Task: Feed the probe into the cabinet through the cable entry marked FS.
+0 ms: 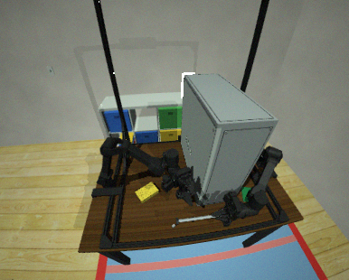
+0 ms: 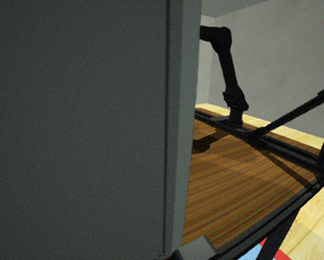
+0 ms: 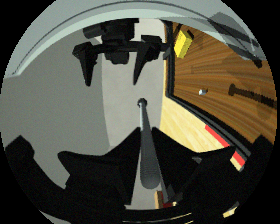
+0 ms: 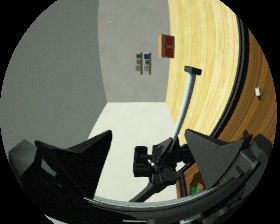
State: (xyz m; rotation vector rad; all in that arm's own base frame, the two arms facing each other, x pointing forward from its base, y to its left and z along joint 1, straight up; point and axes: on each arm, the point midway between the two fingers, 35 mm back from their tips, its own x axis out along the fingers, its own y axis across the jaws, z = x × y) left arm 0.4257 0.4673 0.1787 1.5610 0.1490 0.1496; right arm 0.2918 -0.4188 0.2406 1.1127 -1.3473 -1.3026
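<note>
Now: the probe 90 mm ahead of my right hand, 60 mm below it and 40 mm to the left of it.
My left gripper is now 80 mm to the left of the probe.
</note>
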